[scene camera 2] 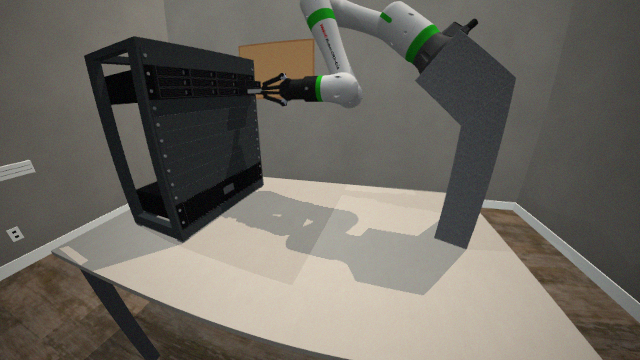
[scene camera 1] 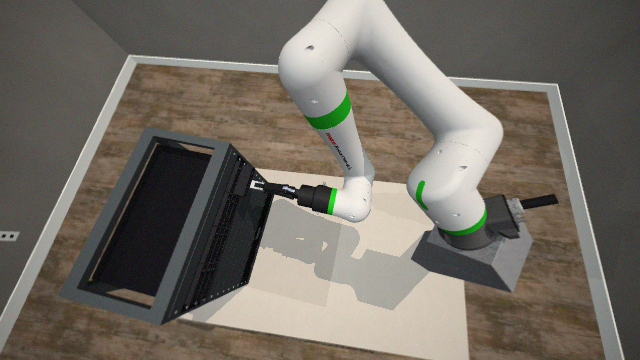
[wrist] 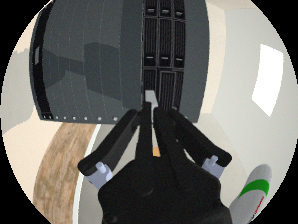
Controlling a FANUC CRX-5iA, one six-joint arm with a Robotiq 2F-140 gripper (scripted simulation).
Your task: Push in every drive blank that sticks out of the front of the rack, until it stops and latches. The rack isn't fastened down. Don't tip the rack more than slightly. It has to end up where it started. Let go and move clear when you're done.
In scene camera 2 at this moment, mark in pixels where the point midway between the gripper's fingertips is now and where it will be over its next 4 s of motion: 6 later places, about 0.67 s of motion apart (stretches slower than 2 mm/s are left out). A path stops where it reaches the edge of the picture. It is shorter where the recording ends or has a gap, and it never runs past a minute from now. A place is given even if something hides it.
My gripper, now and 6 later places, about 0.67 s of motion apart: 249, 91; 248, 91; 247, 91; 246, 91; 256, 91; 263, 86; 255, 84
